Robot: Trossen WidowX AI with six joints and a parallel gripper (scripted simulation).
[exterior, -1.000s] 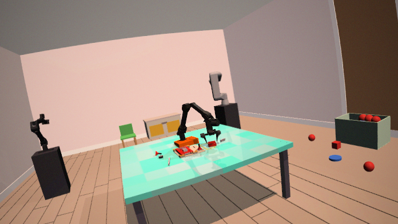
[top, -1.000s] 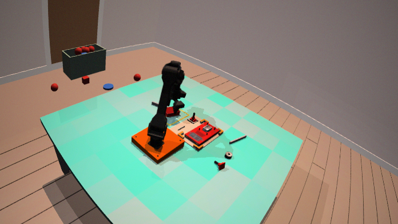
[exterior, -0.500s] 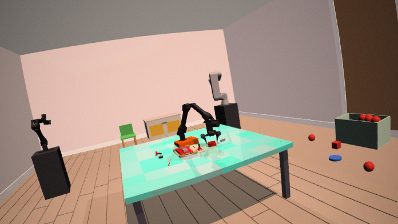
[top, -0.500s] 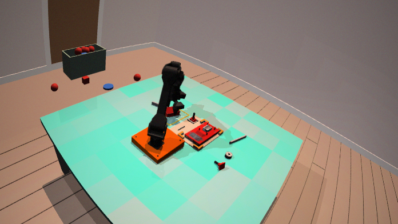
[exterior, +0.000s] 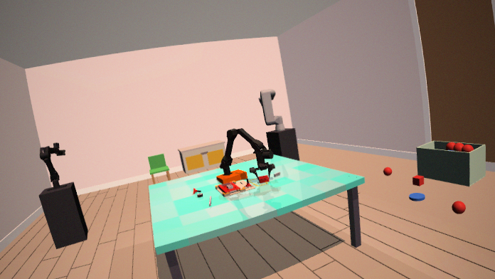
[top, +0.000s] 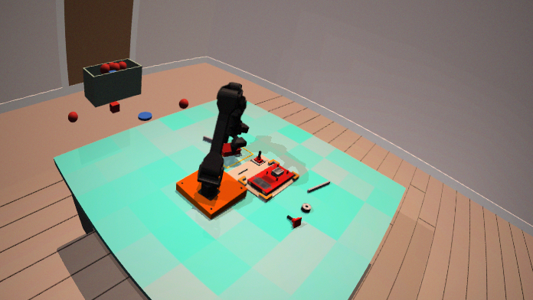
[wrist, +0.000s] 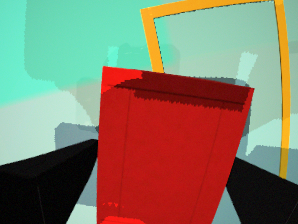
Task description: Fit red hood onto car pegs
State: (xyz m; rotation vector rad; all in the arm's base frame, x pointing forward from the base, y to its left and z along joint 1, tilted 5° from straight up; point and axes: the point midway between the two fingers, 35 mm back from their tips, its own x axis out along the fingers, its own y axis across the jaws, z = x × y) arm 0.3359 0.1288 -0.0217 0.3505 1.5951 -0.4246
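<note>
My gripper tip is 10 mm below the red hood. Round my gripper tip: dark rod: 50 mm ahead, 460 mm to the right; wheel: 130 mm behind, 460 mm to the right; grey engine block: 20 mm behind, 270 mm to the right, 10 mm above.
</note>
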